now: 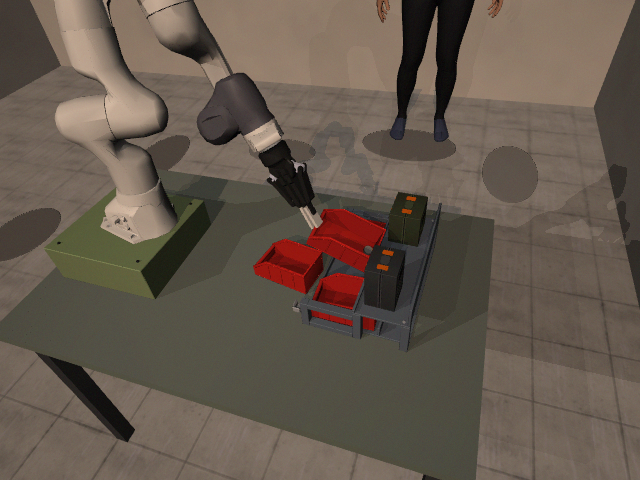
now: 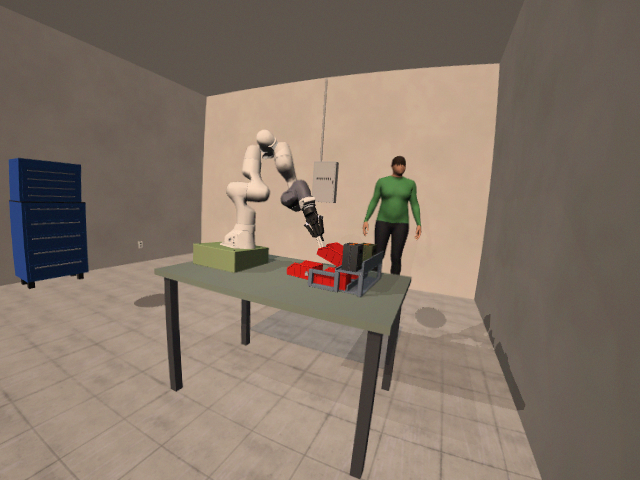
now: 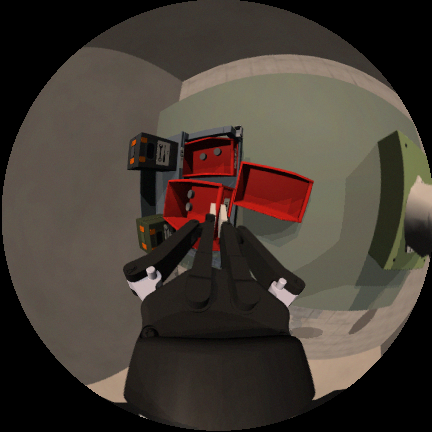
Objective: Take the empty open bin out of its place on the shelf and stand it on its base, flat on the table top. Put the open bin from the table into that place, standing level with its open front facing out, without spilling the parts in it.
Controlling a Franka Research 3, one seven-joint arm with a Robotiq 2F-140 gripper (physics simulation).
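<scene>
My gripper is shut on one end wall of a red open bin. That bin hangs over the grey shelf, tilted, with its gripped end high and its far end low. Round grey parts lie inside at the low end. Whether its low end touches the shelf or a case is unclear. The empty red bin stands on its base on the table, in front of the shelf. The place below the held bin is mostly hidden.
Another red bin with round parts sits in the shelf's near end. A dark grey case and a green case stand on the shelf's rear level. The arm's green base block is at the left.
</scene>
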